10 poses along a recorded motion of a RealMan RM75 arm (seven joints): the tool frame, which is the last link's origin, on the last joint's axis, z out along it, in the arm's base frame.
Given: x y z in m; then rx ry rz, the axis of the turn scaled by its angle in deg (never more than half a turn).
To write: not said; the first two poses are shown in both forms.
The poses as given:
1: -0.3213 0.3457 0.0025 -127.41 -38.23 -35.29
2: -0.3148 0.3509 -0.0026 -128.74 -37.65 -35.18
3: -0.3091 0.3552 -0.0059 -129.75 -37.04 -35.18
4: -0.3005 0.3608 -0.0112 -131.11 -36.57 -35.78
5: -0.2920 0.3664 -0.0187 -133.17 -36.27 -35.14
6: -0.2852 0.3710 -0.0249 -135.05 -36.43 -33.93
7: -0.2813 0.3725 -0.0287 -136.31 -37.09 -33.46
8: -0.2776 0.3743 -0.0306 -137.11 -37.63 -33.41
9: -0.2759 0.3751 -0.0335 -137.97 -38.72 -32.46
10: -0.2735 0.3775 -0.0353 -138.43 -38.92 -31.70
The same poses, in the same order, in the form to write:
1: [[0.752 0.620 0.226 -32.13], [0.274 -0.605 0.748 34.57], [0.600 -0.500 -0.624 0.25], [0 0 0 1]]
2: [[0.758 0.609 0.233 -31.48], [0.274 -0.622 0.734 35.09], [0.592 -0.493 -0.638 -0.26], [0 0 0 1]]
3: [[0.764 0.599 0.240 -30.91], [0.271 -0.636 0.723 35.52], [0.586 -0.487 -0.648 -0.59], [0 0 0 1]]
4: [[0.766 0.590 0.256 -30.05], [0.269 -0.654 0.707 36.08], [0.585 -0.472 -0.660 -1.12], [0 0 0 1]]
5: [[0.775 0.577 0.258 -29.20], [0.276 -0.676 0.683 36.64], [0.569 -0.458 -0.683 -1.87], [0 0 0 1]]
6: [[0.784 0.568 0.251 -28.52], [0.291 -0.692 0.660 37.10], [0.549 -0.444 -0.708 -2.49], [0 0 0 1]]
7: [[0.784 0.568 0.248 -28.13], [0.305 -0.702 0.643 37.25], [0.540 -0.429 -0.724 -2.87], [0 0 0 1]]
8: [[0.783 0.570 0.249 -27.76], [0.315 -0.708 0.632 37.43], [0.537 -0.416 -0.734 -3.06], [0 0 0 1]]
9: [[0.783 0.575 0.237 -27.59], [0.334 -0.710 0.619 37.51], [0.525 -0.405 -0.748 -3.35], [0 0 0 1]]
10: [[0.786 0.574 0.230 -27.35], [0.341 -0.712 0.613 37.75], [0.516 -0.404 -0.756 -3.53], [0 0 0 1]]
